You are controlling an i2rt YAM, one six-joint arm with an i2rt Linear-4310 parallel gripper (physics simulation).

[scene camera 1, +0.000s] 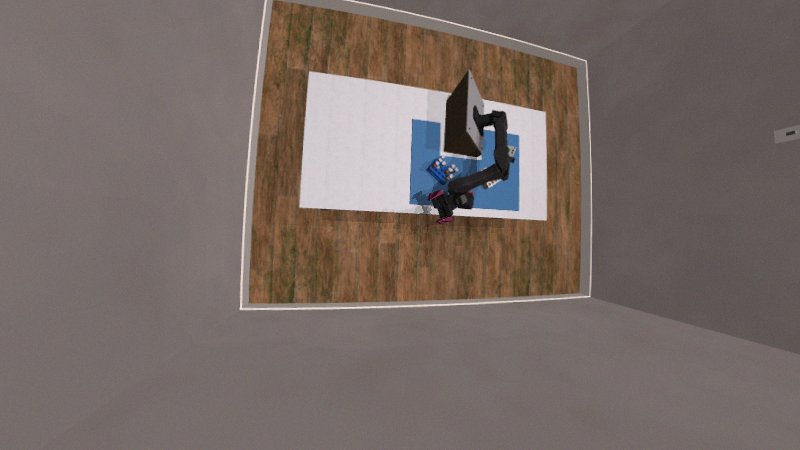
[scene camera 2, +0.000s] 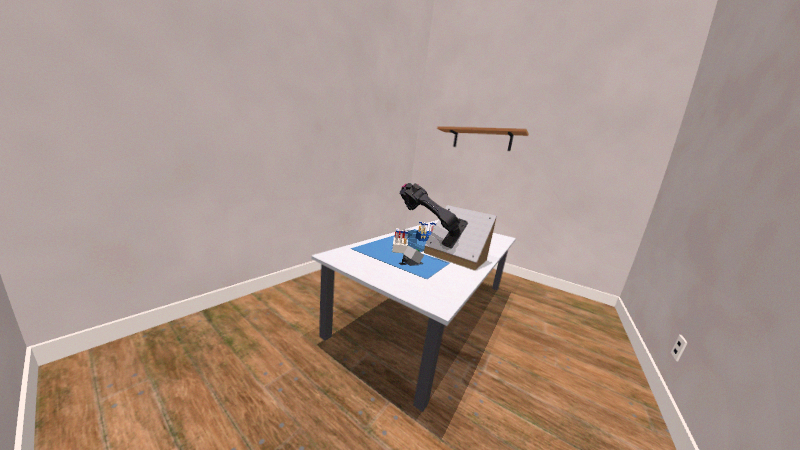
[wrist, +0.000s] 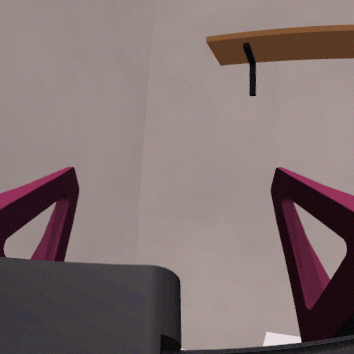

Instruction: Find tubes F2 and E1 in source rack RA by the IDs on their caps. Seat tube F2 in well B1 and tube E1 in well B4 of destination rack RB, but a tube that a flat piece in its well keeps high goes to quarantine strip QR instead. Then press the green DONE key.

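Pixels of known places: gripper, fingertip midpoint: [scene camera 1: 433,211] [scene camera 2: 412,184] [wrist: 174,177]; arm's base, link origin: [scene camera 1: 477,121] [scene camera 2: 455,233].
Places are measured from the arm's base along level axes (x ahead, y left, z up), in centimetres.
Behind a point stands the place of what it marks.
My gripper [scene camera 1: 439,207] @[x 56.4, y -26.3, z 21.4 cm] [scene camera 2: 403,188] @[x 56.4, y -26.3, z 21.4 cm] [wrist: 174,177] @[x 56.4, y -26.3, z 21.4 cm] is open and empty, raised high by the table's long edge, with its magenta fingers wide apart. In the wrist view the fingers face a bare wall. A blue rack [scene camera 1: 437,172] [scene camera 2: 423,237] holds several tubes with pale caps. A white rack [scene camera 1: 492,183] [scene camera 2: 399,247] stands partly under the arm in the top view and holds tubes with red parts. The cap IDs and rack labels are too small to read. Strip QR and the green DONE key cannot be made out clearly.
The arm is mounted on a large slanted block [scene camera 1: 462,123] @[x 8.6, y -12.7, z 8.7 cm] [scene camera 2: 471,232] @[x -8.6, y -3.0, z 2.5 cm] on the white table [scene camera 1: 358,145] @[x 22.2, y -61.6, z -14.7 cm] [scene camera 2: 386,277] @[x 4.4, y 52.0, z -14.6 cm]. A grey box [scene camera 2: 412,255] @[x 5.8, y 32.1, z -8.9 cm] stands on the blue mat [scene camera 1: 420,184] @[x 37.2, y -23.7, z -14.3 cm] [scene camera 2: 372,247] @[x 35.8, y 31.6, z -14.3 cm]. A wall shelf [scene camera 2: 482,130] [wrist: 285,46] is beyond the table.
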